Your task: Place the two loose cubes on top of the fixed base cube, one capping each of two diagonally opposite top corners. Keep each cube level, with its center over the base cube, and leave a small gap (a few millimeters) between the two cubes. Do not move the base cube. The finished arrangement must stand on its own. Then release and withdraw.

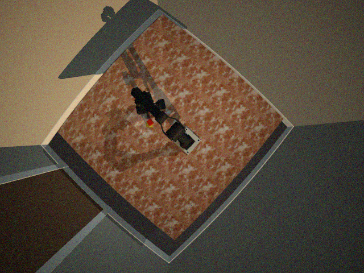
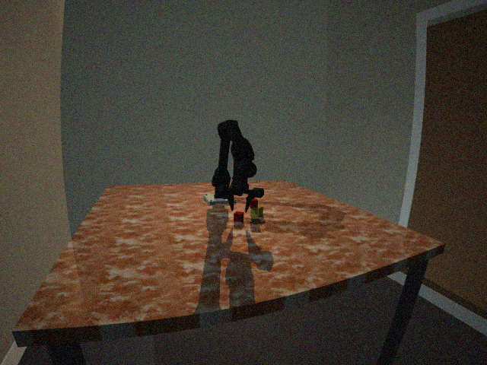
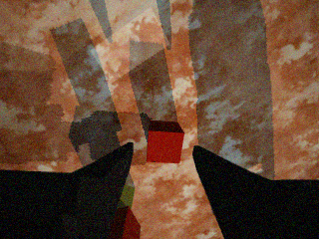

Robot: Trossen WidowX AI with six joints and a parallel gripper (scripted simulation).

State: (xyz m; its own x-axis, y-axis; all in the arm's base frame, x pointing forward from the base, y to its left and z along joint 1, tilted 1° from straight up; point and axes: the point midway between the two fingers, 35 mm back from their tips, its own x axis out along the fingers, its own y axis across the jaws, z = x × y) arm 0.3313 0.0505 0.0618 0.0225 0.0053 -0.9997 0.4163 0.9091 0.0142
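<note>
Now: the red cube 20 mm below my gripper tip. From my gripper tip the other things lie so: yellow base cube: 60 mm behind, 90 mm to the left, 20 mm below.
</note>
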